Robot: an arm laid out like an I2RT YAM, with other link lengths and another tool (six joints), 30 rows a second.
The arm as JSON. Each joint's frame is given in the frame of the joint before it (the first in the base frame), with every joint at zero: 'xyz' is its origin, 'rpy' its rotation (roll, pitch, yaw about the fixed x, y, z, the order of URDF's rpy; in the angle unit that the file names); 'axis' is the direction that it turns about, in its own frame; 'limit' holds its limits. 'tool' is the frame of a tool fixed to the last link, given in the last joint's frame.
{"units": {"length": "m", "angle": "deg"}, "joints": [
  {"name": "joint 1", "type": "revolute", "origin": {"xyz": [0.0, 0.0, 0.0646], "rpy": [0.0, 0.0, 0.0]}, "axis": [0.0, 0.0, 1.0], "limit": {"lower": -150.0, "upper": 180.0}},
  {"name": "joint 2", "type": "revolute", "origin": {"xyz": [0.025, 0.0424, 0.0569], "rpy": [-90.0, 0.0, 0.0]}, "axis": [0.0, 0.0, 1.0], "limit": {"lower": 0.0, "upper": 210.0}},
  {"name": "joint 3", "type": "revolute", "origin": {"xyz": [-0.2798, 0.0, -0.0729], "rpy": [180.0, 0.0, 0.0]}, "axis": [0.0, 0.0, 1.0], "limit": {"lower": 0.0, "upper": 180.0}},
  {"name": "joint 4", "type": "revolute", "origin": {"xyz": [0.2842, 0.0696, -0.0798], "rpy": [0.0, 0.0, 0.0]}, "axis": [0.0, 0.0, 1.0], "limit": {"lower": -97.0, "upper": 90.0}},
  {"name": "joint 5", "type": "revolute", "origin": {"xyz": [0.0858, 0.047, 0.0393], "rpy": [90.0, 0.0, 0.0]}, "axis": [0.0, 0.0, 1.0], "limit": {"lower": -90.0, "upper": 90.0}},
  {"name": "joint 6", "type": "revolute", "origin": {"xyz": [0.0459, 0.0, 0.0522], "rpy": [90.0, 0.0, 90.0]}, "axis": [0.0, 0.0, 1.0], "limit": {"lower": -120.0, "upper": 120.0}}
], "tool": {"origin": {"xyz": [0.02, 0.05, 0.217], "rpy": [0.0, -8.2, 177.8]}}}
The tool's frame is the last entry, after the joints.
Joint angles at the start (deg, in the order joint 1, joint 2, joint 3, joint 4, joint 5, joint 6):
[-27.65 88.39 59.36 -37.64 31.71 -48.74]
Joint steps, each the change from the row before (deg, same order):
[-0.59 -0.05 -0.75 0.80 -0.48 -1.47]
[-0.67 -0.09 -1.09 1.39 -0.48 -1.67]
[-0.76 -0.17 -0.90 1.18 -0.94 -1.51]
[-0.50 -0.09 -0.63 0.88 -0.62 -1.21]
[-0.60 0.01 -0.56 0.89 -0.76 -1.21]
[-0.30 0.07 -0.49 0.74 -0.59 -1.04]
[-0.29 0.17 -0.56 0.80 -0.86 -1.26]
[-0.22 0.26 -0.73 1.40 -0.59 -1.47]
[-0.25 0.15 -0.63 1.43 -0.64 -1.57]
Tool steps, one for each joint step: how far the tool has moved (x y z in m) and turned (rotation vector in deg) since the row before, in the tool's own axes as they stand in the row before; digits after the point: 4 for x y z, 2 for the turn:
[0.0020 -0.0019 0.0040 -0.21 0.31 -0.94]
[0.0021 -0.0017 0.0052 -0.31 0.11 -0.91]
[0.0022 -0.0007 0.0047 -0.63 0.33 -0.60]
[0.0013 -0.0002 0.0033 -0.47 0.17 -0.59]
[0.0014 -0.0001 0.0039 -0.52 0.26 -0.51]
[0.0017 0.0010 0.0030 -0.51 0.22 -0.65]
[0.0031 0.0022 0.0037 -0.74 0.42 -0.90]
[0.0016 0.0027 0.0045 -0.72 0.00 -1.02]
[-0.0001 0.0031 0.0040 -0.84 -0.19 -0.97]

